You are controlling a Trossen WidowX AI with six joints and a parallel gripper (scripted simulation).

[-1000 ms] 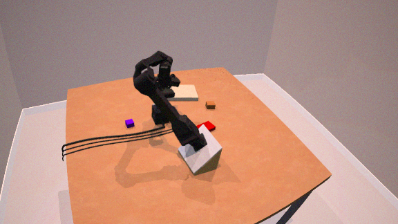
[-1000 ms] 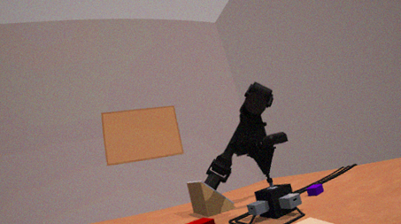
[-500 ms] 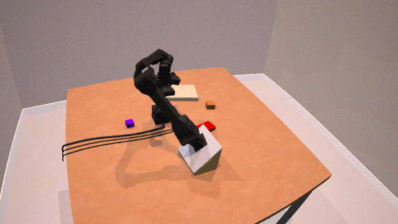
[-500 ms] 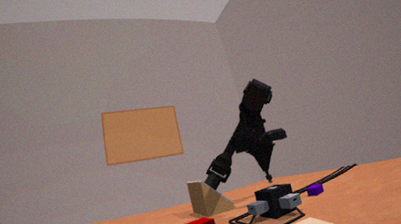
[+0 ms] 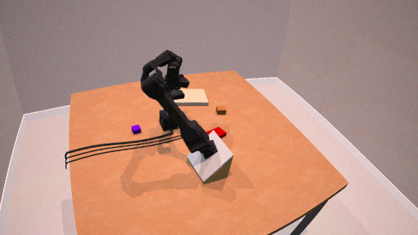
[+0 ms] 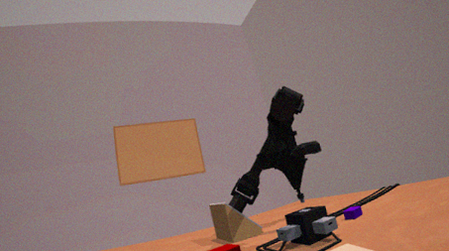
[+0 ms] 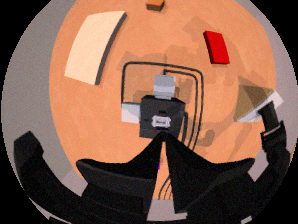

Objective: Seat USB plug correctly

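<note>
Now: gripper tip 20 mm above the USB plug. The rest, counted from my gripper tip: USB socket 10 mm to the left, 70 mm below; then red block 120 mm behind, 210 mm to the right, 130 mm below; then purple cube 20 mm behind, 180 mm to the left, 120 mm below.
</note>
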